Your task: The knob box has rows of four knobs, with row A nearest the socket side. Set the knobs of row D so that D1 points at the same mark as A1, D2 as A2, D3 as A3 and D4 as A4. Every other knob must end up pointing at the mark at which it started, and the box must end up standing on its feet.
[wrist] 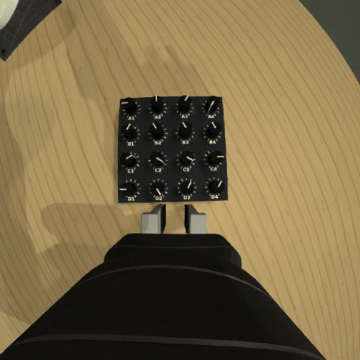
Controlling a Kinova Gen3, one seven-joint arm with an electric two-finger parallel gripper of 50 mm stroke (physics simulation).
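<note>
The black knob box (pixel 172 146) lies face up on the table, its labels upright in view, with row A at the far edge and row D nearest the gripper. A1 (pixel 129 104) points left, A2 (pixel 157 104) up, A3 (pixel 185 103) up and slightly right; A4 (pixel 212 104) seems to point down-left. D1 (pixel 130 189) points left, D2 (pixel 158 189) down and slightly right, D3 (pixel 187 188) up-right and D4 (pixel 216 186) up-right. My gripper (pixel 174 214) is partly open and empty; in view its fingertips are just below the row D edge. The box's feet are hidden.
The wooden table (pixel 280 165) lies under the box. A dark plate (pixel 31 22) with a pale rounded part (pixel 7 12) on it shows at the top left corner. The table's curved edge passes through the top right.
</note>
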